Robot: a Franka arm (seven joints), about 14 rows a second.
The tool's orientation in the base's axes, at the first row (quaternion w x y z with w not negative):
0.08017 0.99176 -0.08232 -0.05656
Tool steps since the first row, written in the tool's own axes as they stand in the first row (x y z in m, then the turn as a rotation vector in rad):
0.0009 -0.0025 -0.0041 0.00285 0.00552 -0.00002
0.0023 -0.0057 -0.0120 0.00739 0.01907 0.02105
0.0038 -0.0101 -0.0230 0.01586 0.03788 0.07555
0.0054 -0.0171 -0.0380 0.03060 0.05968 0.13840
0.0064 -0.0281 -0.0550 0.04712 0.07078 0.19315
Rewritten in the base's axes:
0.0018 0.0029 0.0035 0.00194 -0.00586 0.00067
0.0046 0.0069 0.0106 0.00166 -0.02299 -0.01817
0.0082 0.0126 0.0205 0.00023 -0.05092 -0.06929
0.0127 0.0214 0.0339 0.00343 -0.08410 -0.12872
0.0175 0.0345 0.0486 0.01105 -0.10595 -0.18218

